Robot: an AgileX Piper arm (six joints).
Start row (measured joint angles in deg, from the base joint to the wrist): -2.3, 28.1, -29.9, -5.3, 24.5, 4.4
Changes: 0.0, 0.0, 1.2, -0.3, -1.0, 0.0; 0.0, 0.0, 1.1, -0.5, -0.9, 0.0; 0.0, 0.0, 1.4, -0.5, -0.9, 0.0; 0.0, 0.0, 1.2, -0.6, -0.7, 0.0; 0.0, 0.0, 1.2, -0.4, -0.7, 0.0; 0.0, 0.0, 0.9, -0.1, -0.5, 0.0; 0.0, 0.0, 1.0, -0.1, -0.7, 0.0
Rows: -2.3, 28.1, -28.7, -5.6, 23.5, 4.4; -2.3, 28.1, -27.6, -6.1, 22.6, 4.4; -2.3, 28.1, -26.2, -6.6, 21.7, 4.4; -2.3, 28.1, -25.0, -7.2, 21.0, 4.4; -2.3, 28.1, -23.8, -7.6, 20.3, 4.4; -2.3, 28.1, -22.9, -7.7, 19.8, 4.4; -2.3, 28.1, -21.9, -7.8, 19.1, 4.4
